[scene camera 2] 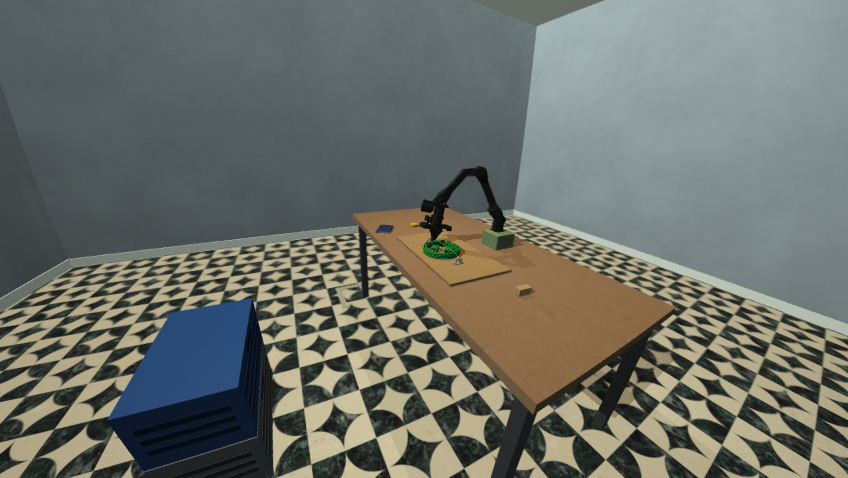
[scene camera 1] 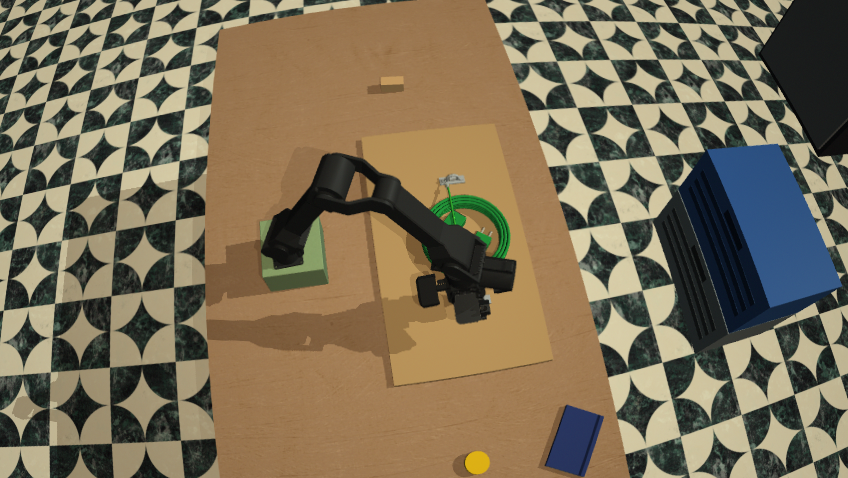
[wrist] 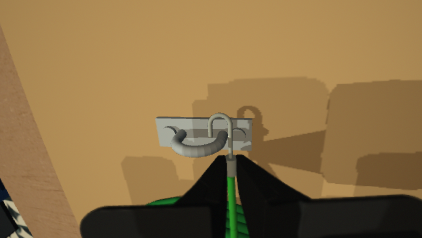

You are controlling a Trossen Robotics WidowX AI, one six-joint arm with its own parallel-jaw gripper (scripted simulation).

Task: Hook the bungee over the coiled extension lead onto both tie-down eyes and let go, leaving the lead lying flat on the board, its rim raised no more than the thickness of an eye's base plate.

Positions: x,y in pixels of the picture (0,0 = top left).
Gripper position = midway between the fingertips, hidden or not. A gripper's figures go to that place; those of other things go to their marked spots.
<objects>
The gripper (wrist: 230,162) is 12 cm from the lens. A board (wrist: 327,94): 12 cm from the lens. A tie-down eye (wrist: 188,136) is 12 cm from the lens.
</objects>
